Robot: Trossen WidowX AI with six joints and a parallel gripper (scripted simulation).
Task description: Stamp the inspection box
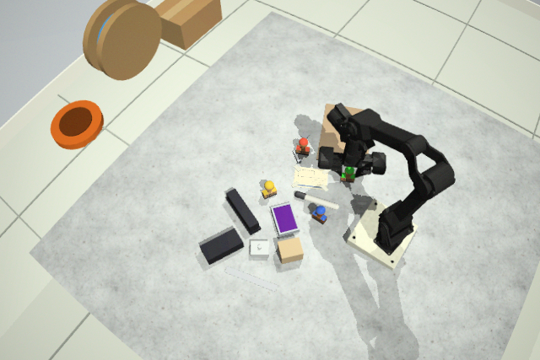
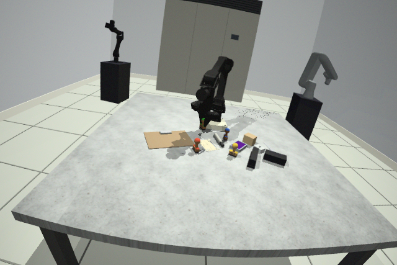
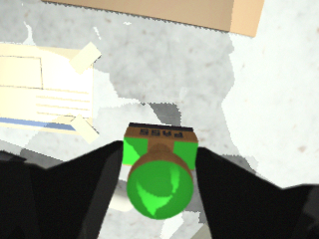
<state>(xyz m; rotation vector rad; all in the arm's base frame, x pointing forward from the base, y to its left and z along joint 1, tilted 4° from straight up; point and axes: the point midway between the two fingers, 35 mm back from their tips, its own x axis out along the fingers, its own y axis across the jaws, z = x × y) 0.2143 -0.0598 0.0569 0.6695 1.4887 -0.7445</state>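
Now: gripper tip right at the green pass stamp. From my gripper tip the other things lie so: white marker 40 mm ahead, 110 mm to the left, 50 mm below; then cream card 90 mm ahead, 50 mm to the left, 60 mm below; then blue-knobbed stamp 20 mm behind, 140 mm to the left, 40 mm below.
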